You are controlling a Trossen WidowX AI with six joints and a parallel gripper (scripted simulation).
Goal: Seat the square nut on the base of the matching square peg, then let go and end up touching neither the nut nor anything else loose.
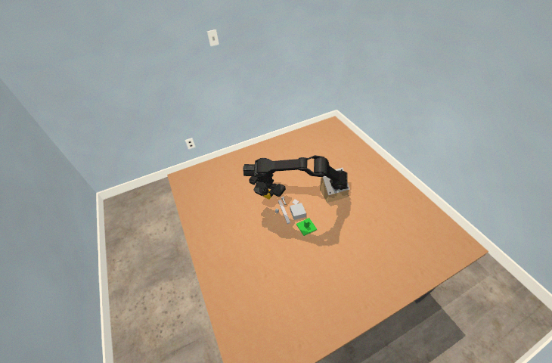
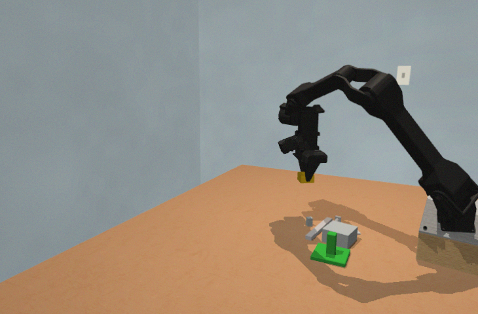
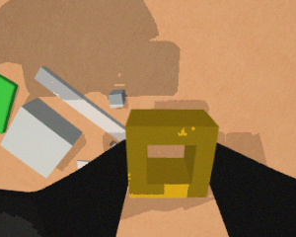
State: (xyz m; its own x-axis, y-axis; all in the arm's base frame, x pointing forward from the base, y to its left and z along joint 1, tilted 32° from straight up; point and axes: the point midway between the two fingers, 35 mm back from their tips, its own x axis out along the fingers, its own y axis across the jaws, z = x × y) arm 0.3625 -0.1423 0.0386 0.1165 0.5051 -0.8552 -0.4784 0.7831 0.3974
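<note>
My hand is 14 cm above the grey block, 12 cm past it and 10 cm to the right of it. The rest, counted from my hand: small grey cube: 15 cm below, 4 cm to the left, 3 cm behind; then grey bar: 16 cm below, 6 cm to the left, 6 cm behind.
</note>
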